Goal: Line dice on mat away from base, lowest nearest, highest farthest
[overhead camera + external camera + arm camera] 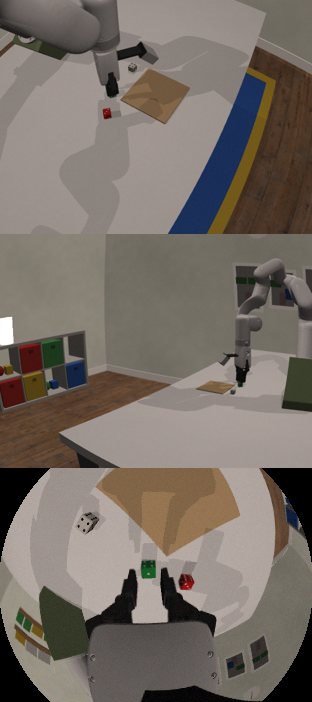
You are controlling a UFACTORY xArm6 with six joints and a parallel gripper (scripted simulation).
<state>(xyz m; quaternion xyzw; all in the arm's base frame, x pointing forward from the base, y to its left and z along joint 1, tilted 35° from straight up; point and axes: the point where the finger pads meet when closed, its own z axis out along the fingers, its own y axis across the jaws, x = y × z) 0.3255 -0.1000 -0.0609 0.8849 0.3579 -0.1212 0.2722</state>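
My hand is 4 cm above the green die. Also, from my hand: red die 7 cm to the right, 4 cm below, 2 cm ahead; tan mat 11 cm ahead, 5 cm to the left, 4 cm below; white die 11 cm to the left, 4 cm below, 1 cm ahead.
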